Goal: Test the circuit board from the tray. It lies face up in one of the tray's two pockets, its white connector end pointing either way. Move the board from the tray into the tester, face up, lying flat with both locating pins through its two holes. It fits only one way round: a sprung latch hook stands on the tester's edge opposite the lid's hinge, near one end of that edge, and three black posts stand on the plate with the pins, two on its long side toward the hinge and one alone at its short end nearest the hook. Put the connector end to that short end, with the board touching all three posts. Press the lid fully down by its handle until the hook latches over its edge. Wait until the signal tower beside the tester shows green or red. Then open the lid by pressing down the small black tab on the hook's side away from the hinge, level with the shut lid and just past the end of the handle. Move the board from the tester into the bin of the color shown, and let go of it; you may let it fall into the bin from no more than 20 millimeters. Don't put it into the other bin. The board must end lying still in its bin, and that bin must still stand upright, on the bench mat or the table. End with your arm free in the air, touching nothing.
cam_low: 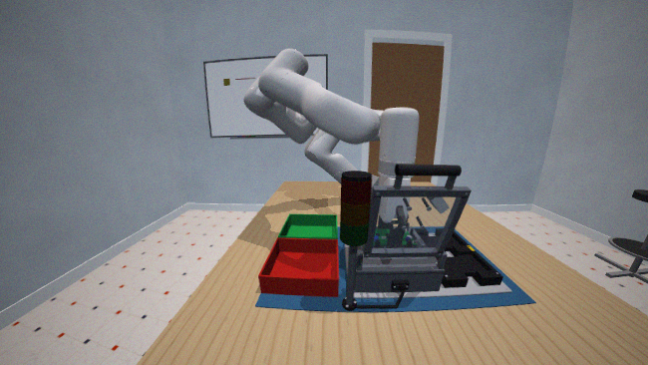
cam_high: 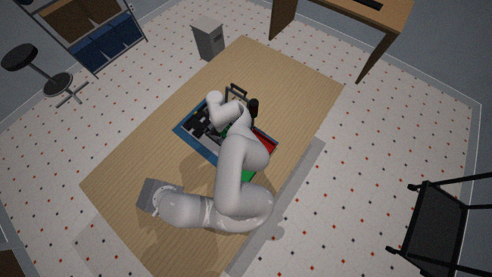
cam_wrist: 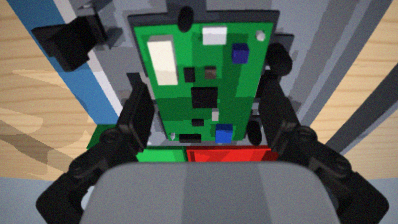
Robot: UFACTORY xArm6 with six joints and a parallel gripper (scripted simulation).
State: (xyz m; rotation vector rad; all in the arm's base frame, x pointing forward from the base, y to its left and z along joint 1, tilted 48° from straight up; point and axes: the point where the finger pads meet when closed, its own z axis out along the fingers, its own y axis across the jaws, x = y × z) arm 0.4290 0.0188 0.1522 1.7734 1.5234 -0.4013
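Now: hand right at the green circuit board. The rest, counted from my hand: clear lid 120 mm ahead, 30 mm to the right, 110 mm above; then black latch hook 50 mm behind, 70 mm to the left, 10 mm above; then plate 10 mm ahead, 10 mm below.
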